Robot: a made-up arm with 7 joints.
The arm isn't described. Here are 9 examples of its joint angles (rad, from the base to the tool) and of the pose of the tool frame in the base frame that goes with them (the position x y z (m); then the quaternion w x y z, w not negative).
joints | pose
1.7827 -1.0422 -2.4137 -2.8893 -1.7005 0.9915 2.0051 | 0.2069 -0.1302 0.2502 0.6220 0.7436 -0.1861 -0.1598
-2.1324 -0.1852 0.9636 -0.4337 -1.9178 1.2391 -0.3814 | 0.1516 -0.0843 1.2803 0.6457 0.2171 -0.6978 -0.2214
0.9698 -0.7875 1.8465 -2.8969 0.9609 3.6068 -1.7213 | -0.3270 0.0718 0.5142 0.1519 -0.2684 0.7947 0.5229
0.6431 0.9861 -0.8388 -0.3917 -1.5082 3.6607 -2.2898 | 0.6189 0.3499 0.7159 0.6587 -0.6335 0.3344 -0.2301
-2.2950 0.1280 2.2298 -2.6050 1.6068 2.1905 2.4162 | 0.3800 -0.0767 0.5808 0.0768 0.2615 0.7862 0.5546
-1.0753 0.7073 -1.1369 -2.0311 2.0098 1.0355 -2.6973 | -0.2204 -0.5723 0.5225 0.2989 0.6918 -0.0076 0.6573
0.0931 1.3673 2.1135 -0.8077 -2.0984 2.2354 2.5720 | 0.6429 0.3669 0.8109 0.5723 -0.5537 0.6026 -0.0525
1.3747 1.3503 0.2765 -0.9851 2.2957 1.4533 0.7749 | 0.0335 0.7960 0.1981 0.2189 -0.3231 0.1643 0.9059
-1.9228 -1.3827 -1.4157 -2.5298 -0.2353 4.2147 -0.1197 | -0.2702 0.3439 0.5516 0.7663 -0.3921 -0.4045 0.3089
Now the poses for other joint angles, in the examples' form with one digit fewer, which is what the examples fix.
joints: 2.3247 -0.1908 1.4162 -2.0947 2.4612 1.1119 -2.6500
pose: -0.385 -0.355 0.749 0.701 0.385 -0.011 0.600
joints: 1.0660 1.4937 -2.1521 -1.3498 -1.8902 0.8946 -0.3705
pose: 0.619 0.307 0.792 0.754 -0.162 -0.586 -0.250
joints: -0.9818 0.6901 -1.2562 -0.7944 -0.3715 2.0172 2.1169
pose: 0.054 -0.668 0.966 0.460 -0.291 -0.721 0.429
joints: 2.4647 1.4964 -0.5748 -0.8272 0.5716 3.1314 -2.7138
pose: -0.478 0.628 0.270 0.202 -0.659 0.594 0.415
